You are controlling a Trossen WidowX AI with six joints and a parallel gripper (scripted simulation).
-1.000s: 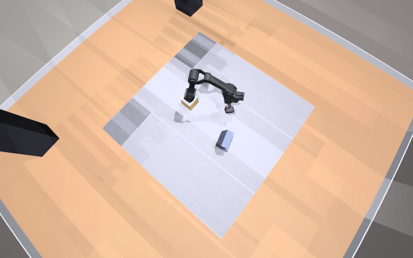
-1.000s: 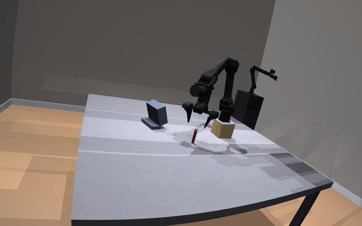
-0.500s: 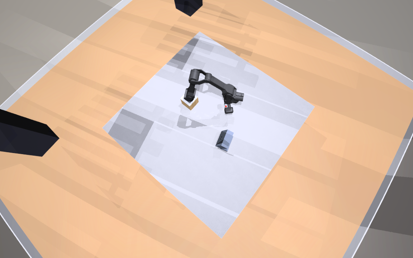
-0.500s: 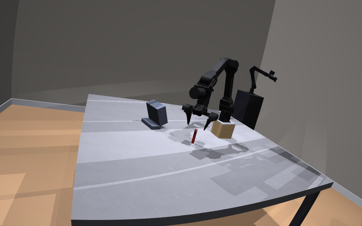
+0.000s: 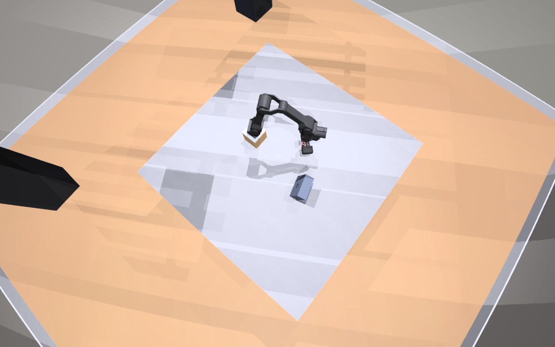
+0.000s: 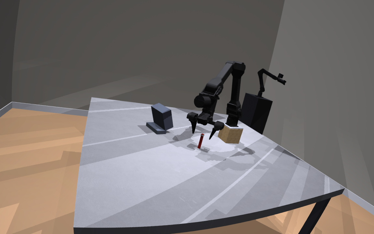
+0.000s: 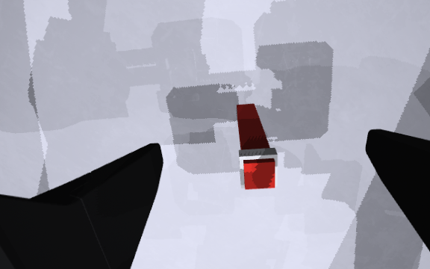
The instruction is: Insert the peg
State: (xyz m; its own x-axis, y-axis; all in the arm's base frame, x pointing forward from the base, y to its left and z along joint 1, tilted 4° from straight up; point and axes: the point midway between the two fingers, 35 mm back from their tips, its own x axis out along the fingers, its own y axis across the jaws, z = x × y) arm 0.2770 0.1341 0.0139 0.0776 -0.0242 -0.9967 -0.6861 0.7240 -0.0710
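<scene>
My gripper tip is 1 cm past the red square peg and 1 cm above it. Round my gripper tip: sloped panel 15 cm ahead, 23 cm to the right, 1 cm above; then low foot 17 cm ahead, 22 cm to the right, 6 cm below.
</scene>
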